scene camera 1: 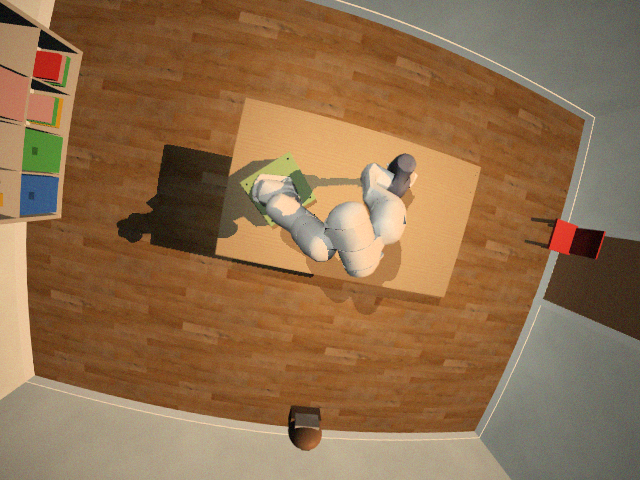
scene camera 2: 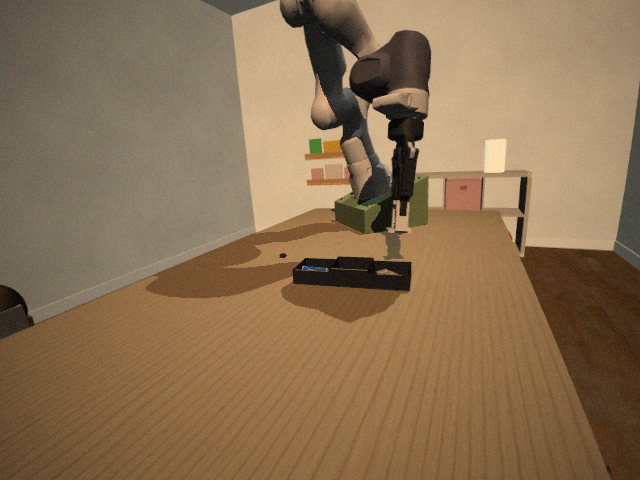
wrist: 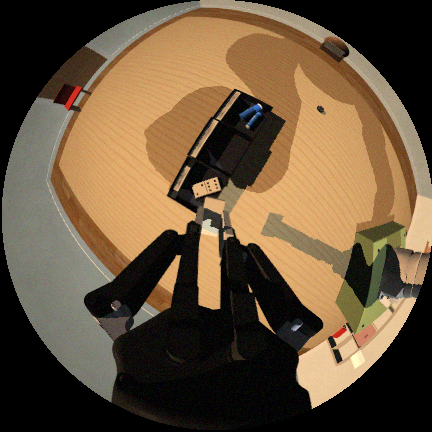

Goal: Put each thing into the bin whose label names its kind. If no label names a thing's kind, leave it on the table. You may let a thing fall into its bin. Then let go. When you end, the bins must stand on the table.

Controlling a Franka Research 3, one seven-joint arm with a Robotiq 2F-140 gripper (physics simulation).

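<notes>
A black bin row (scene camera 2: 351, 280) (wrist: 235, 93) with three compartments stands on the table; its labels are unreadable here. One end compartment holds two blue batteries (scene camera 2: 315, 268) (wrist: 251, 112). The other end holds a cream domino (scene camera 2: 387, 272) (wrist: 206, 187) with black pips. The middle compartment is dark; its contents are unclear. A small black round thing (scene camera 2: 282, 255) (wrist: 320, 109) lies on the table apart from the bins. My gripper (scene camera 2: 399, 226) (wrist: 210, 217) points down, shut on a cream block (wrist: 214, 204), above the table near the domino end. The arm hides bins and fingers in scene camera 1.
The green wedge-shaped base (scene camera 1: 276, 164) (scene camera 2: 351, 214) (wrist: 380, 237) carries the arm at one end of the table (scene camera 1: 434, 268) (scene camera 2: 310, 387). A red chair (scene camera 1: 563, 236) (wrist: 67, 95) and a brown seat (scene camera 1: 305, 434) (wrist: 334, 48) stand beyond the table edges.
</notes>
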